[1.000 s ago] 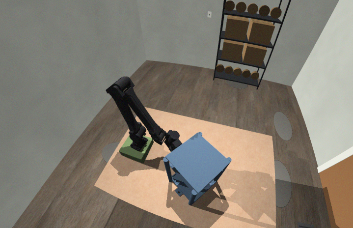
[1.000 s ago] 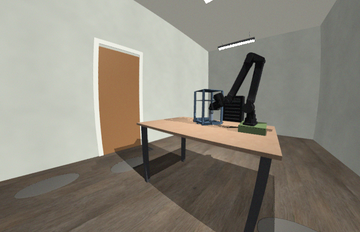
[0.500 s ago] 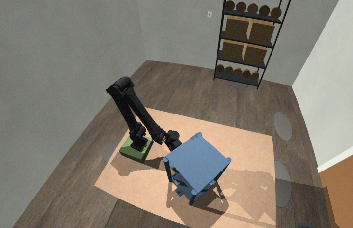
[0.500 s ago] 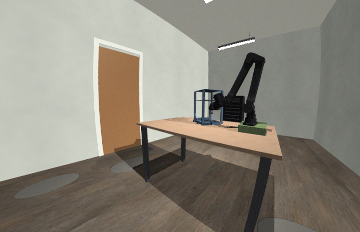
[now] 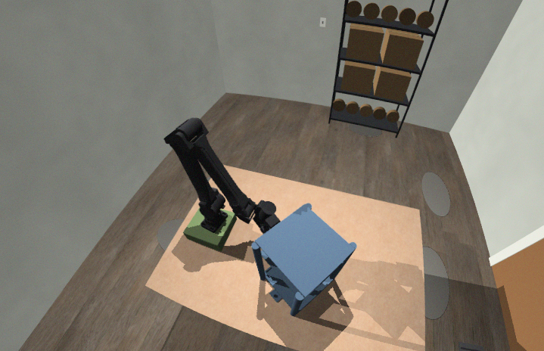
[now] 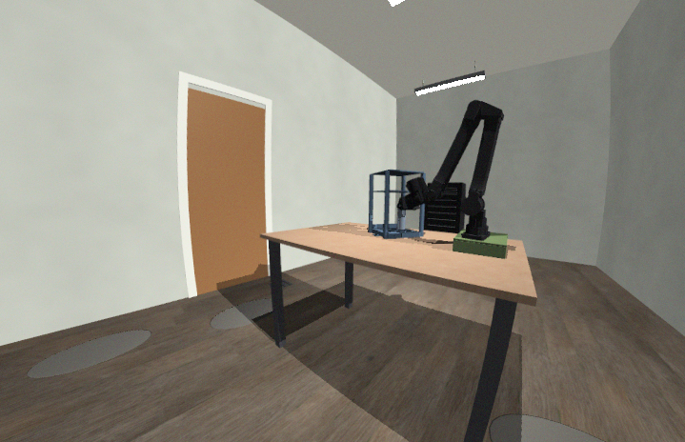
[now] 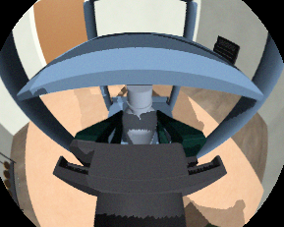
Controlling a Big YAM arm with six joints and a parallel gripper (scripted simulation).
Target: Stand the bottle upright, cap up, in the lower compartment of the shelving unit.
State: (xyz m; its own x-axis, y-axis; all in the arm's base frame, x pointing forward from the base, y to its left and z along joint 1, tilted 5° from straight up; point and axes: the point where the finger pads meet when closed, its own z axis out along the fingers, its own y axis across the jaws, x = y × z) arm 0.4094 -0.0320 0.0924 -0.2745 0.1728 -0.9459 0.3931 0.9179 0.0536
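Now: hand 6 cm short of the blue shelving unit, 3 cm to the left of it and 1 cm below it. From my hand the other things lie so: bottle 1 cm below.
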